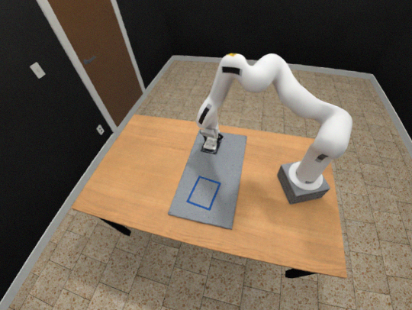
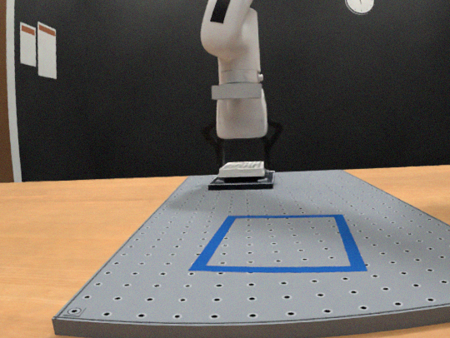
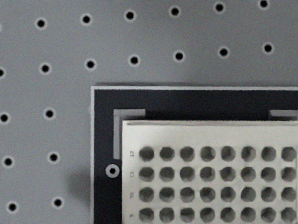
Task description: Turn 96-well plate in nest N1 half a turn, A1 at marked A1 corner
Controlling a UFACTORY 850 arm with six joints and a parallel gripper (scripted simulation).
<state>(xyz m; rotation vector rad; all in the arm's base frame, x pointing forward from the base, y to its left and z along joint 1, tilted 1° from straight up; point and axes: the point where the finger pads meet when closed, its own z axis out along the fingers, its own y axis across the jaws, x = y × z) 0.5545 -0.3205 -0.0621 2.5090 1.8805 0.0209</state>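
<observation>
Right now my hand is 3 cm above the plate nest N1. From my hand the other things lie so: white 96-well plate (1 cm below).
</observation>
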